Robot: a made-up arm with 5 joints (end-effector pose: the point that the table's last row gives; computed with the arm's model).
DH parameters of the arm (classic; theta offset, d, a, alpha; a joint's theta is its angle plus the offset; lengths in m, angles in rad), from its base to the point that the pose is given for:
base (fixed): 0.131 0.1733 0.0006 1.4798
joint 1: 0 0.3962 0.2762 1.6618
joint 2: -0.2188 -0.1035 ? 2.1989
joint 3: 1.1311 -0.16 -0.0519 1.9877
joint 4: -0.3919 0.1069 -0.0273 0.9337
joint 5: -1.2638 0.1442 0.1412 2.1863
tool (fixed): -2.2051 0.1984 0 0
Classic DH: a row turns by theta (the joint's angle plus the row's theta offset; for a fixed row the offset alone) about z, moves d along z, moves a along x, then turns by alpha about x.
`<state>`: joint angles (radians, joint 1 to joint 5).
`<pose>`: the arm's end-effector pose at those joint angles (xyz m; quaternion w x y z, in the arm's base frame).
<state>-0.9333 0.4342 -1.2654 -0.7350 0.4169</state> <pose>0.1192 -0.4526 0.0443 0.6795 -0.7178 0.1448 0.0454</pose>
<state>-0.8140 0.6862 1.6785 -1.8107 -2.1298</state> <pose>0.1199 -0.4658 -0.2408 0.7519 0.2424 -0.6052 -0.0976</pose>
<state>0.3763 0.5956 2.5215 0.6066 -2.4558</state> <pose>0.4839 -0.3180 0.0799 0.5580 -0.3239 -0.5945 -0.4799</pose>
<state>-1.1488 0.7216 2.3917 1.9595 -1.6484</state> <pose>-0.0624 -0.7252 -0.1556 0.1620 0.9510 0.2147 -0.1526</pose>
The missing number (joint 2, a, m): 0.1139
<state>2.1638 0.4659 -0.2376 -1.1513 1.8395</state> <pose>0.0191 -0.7070 0.4756 0.1593 0.4178 0.6806 0.5804</pose>
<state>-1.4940 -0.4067 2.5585 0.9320 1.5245</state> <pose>0.1274 -0.5586 -0.1427 0.5206 0.3538 0.6924 0.3527</pose>
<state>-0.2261 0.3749 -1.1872 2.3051 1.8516</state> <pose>0.4082 -0.4591 0.3454 0.3007 -0.4281 0.6054 0.5999</pose>
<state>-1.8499 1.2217 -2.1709 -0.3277 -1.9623</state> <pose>0.1087 -0.2910 0.1237 0.5967 -0.3907 0.6318 -0.3035</pose>
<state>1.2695 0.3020 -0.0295 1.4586 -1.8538</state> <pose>0.1835 -0.8083 0.6733 0.3054 -0.3408 -0.4775 0.7500</pose>
